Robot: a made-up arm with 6 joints. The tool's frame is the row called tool. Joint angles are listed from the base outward.
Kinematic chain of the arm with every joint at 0, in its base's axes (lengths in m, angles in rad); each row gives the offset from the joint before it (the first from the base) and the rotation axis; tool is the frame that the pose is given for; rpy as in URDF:
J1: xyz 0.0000 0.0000 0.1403 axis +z
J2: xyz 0.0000 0.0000 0.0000 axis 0.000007 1 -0.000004
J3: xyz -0.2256 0.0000 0.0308 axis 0.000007 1 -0.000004
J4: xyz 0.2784 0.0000 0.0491 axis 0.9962 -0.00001 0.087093
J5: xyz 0.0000 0.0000 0.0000 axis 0.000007 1 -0.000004
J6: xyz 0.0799 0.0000 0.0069 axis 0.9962 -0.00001 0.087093
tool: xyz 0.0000 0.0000 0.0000 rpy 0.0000 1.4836 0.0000
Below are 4 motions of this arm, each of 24 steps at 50 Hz.
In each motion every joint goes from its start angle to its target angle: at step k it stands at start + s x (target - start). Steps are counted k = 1, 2, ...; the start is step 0. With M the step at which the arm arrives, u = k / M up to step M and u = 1 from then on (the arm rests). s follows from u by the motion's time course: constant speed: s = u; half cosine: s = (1 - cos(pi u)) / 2; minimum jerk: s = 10 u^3 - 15 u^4 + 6 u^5.
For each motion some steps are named. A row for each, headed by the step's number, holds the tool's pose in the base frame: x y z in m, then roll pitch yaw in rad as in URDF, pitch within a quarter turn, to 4 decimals.
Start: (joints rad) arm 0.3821 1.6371 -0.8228 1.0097 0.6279 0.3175
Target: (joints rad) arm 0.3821 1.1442 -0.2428 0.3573 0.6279 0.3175
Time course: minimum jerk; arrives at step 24
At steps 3, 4, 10, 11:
3: 0.2653 0.1494 0.1324 2.5029 -0.2601 2.5192
4: 0.2628 0.1480 0.1320 2.5097 -0.2530 2.5260
10: 0.2222 0.1252 0.1235 2.6217 -0.1483 2.6413
11: 0.2124 0.1194 0.1208 2.6501 -0.1253 2.6714

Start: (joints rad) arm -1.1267 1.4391 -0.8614 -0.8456 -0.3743 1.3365
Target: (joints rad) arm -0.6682 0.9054 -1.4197 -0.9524 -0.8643 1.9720
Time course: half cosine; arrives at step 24
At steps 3, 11, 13, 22, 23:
3: 0.1703 -0.2908 0.2540 1.8713 0.9459 1.0041
11: 0.2063 -0.2175 0.4091 1.0348 0.8561 0.6971
13: 0.2031 -0.1805 0.4558 0.8188 0.8089 0.6800
22: 0.1345 -0.0447 0.5718 0.2273 0.7281 0.7678
23: 0.1310 -0.0406 0.5743 0.2104 0.7280 0.7718

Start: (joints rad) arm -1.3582 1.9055 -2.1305 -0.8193 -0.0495 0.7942
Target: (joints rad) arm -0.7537 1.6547 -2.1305 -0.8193 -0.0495 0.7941
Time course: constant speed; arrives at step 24
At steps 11, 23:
11: 0.1893 -0.3491 0.5285 -0.0854 1.1083 -1.1361
23: 0.2479 -0.2407 0.5751 -0.0731 0.9831 -0.8232

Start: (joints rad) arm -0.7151 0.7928 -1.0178 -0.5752 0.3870 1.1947
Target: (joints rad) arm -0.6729 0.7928 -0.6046 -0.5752 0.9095 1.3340
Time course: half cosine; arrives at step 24
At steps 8, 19, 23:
8: 0.1453 -0.1519 0.3870 1.9361 0.8860 0.8743
19: 0.1318 -0.1483 0.2770 2.6552 0.7098 1.1961
23: 0.1272 -0.1454 0.2616 2.7502 0.6799 1.2234

